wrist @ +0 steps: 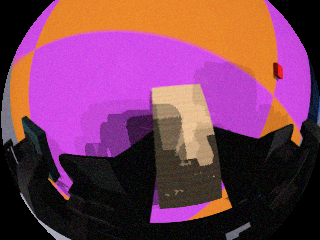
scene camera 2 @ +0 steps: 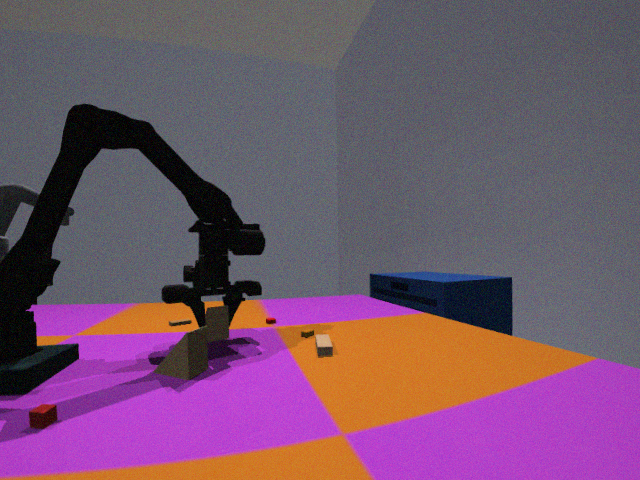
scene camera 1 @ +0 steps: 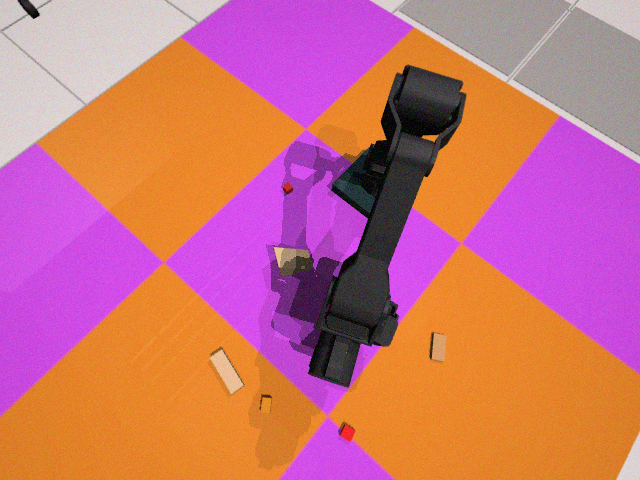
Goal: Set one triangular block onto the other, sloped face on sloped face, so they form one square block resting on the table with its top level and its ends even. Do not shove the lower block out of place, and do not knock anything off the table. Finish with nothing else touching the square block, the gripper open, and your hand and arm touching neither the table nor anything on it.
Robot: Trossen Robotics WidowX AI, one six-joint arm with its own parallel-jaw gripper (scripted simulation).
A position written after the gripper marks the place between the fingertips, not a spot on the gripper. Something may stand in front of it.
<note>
The gripper [scene camera 2: 214, 334] holds a tan triangular block [scene camera 2: 216, 318]. Also in view: a tan triangular block [scene camera 2: 189, 357].
The gripper shows as well in the wrist view [wrist: 180, 132].
</note>
